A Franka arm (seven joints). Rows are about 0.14 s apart.
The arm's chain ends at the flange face. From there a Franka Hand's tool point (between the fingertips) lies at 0.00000 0.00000 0.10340 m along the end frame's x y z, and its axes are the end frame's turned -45 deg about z.
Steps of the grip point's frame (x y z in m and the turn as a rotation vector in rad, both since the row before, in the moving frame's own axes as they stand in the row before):
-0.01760 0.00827 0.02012 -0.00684 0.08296 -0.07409
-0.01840 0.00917 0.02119 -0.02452 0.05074 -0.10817
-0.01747 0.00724 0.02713 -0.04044 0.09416 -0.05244
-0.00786 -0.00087 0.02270 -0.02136 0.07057 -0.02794
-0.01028 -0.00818 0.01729 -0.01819 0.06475 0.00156
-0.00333 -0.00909 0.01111 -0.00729 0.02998 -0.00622
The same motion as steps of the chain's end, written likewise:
-0.01294 0.02409 0.02048 0.05382 0.06350 -0.07409
-0.01191 0.02170 0.02135 0.01854 0.05322 -0.10817
-0.01695 0.02165 0.02767 0.03799 0.09518 -0.05244
-0.01284 0.00863 0.02298 0.03480 0.06500 -0.02794
-0.01912 0.00488 0.01752 0.03292 0.05865 0.00156
-0.01150 -0.00241 0.01116 0.01604 0.02635 -0.00622

